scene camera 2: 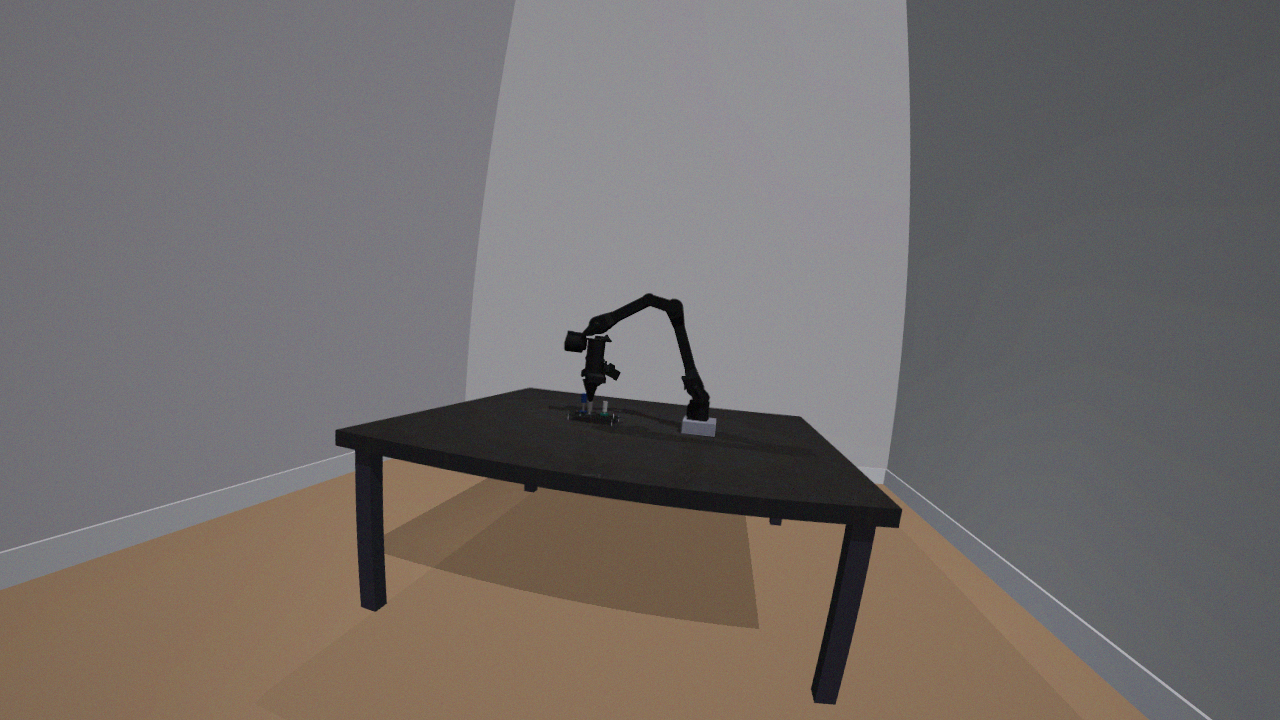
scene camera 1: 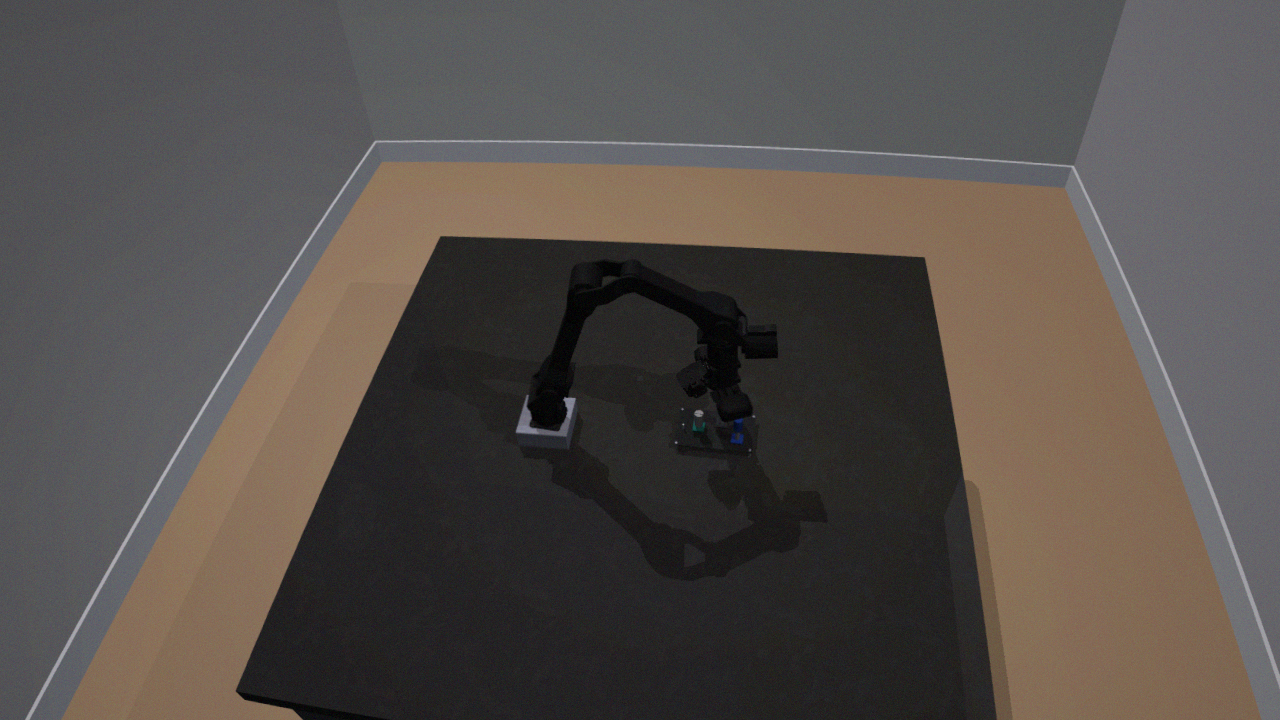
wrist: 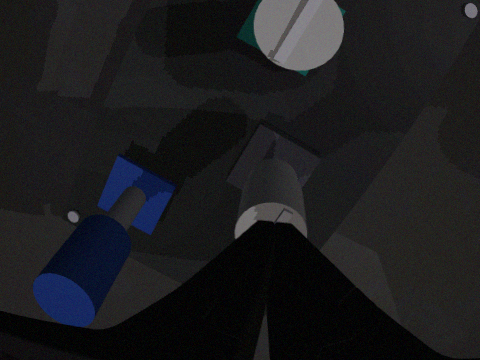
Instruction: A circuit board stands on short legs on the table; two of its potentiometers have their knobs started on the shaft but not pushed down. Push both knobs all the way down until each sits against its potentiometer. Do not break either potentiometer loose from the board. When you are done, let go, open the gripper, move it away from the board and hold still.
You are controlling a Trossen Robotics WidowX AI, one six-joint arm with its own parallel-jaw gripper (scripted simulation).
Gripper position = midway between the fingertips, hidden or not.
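The gripper (scene camera 1: 722,409) can be seen in the scene, and it appears both in scene camera 2 (scene camera 2: 590,401) and in the wrist view (wrist: 272,238). A knob (wrist: 272,192) is visible as well.
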